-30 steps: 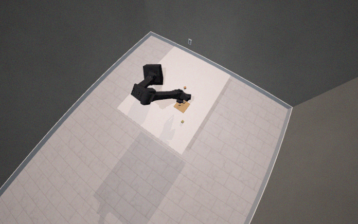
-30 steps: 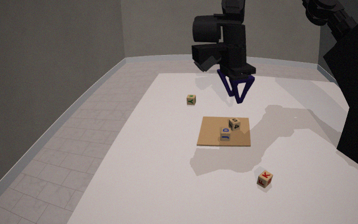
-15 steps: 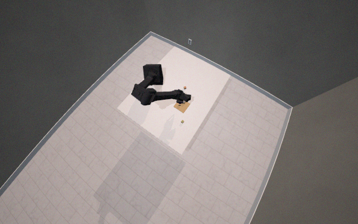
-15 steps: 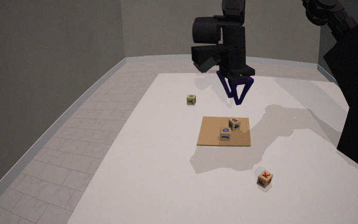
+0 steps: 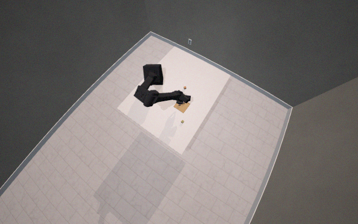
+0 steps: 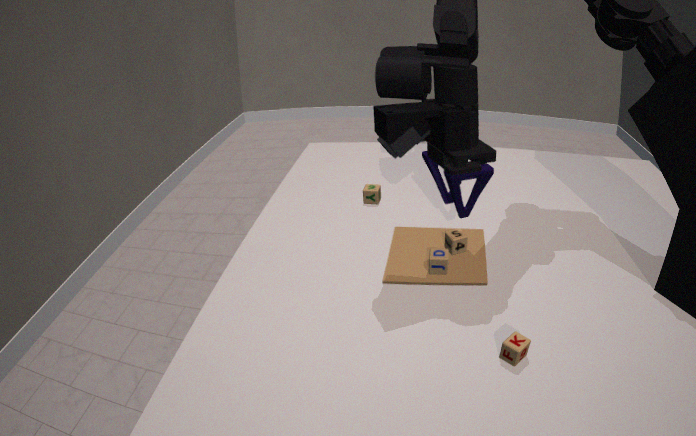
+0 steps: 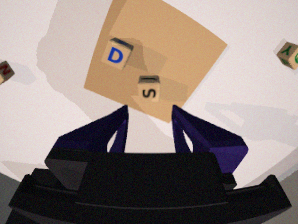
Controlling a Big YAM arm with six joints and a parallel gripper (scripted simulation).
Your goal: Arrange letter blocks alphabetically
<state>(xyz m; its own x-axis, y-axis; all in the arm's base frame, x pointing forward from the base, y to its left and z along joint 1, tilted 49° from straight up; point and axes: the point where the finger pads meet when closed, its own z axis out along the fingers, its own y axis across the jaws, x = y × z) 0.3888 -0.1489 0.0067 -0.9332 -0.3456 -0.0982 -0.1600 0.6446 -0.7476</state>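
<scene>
Now: the letter block 6 cm below my hand. Also, from my hand: mat (7 cm below, 2 cm ahead).
</scene>
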